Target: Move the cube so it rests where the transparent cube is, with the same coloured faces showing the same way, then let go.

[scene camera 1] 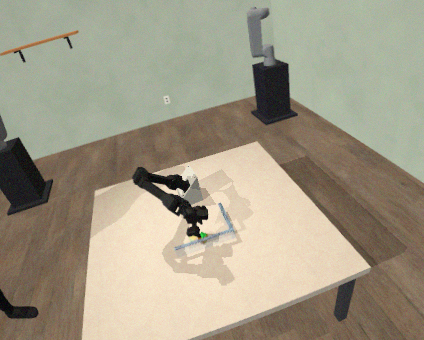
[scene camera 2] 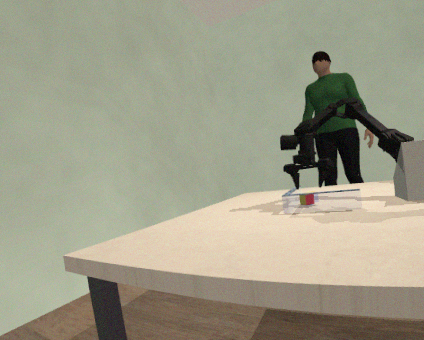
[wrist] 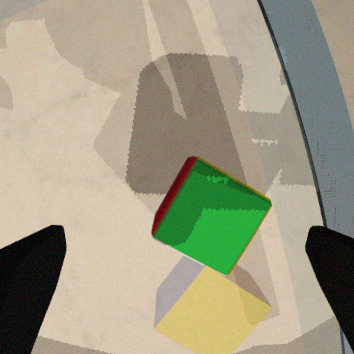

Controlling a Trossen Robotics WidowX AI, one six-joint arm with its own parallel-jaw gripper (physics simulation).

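Where they show: gripper, fingertip midpoint: (scene camera 1: 201, 230) (scene camera 2: 308, 188) (wrist: 190, 239); arm's base, link origin: (scene camera 1: 186, 186) (scene camera 2: 410, 162).
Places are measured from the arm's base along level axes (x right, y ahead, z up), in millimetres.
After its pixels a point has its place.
Note:
The solid cube (scene camera 1: 203, 235) @(x 11, y 366, z -74 mm) (scene camera 2: 307, 199) (wrist: 215, 220) @(x 17, y 361, z -74 mm) rests on the table with green on top. The wrist view shows red on its left side, a dark yellow upper-right edge and an orange lower-right edge. The transparent cube (scene camera 1: 193, 239) @(x 68, y 367, z -76 mm) (wrist: 212, 310) @(x 57, y 347, z -74 mm) lies right beside it, lower in the wrist view, with a yellow top, a pale violet left side and a brownish upper-right side. My gripper (scene camera 1: 193, 236) (scene camera 2: 309, 187) @(x 14, y 349, z -55 mm) (wrist: 190, 239) @(x 14, y 349, z -55 mm) is open and empty above the cubes, its fingers apart on either side in the wrist view. Their height over the cube is hard to tell.
A clear-walled, L-shaped barrier with a blue top edge (scene camera 1: 215, 236) @(x -42, y 419, z -56 mm) (scene camera 2: 340, 191) @(x -151, y 243, z -56 mm) (wrist: 320, 100) @(x -16, y 411, z -54 mm) stands close to the cubes, near the right finger in the wrist view. A grey block (scene camera 2: 412, 170) @(x -74, y 17, z -21 mm) stands by the arm's base. A person (scene camera 2: 340, 100) stands behind the table (scene camera 1: 280, 260) @(x -282, y 656, z -115 mm) (scene camera 2: 200, 250) @(x -516, y 536, z -114 mm).

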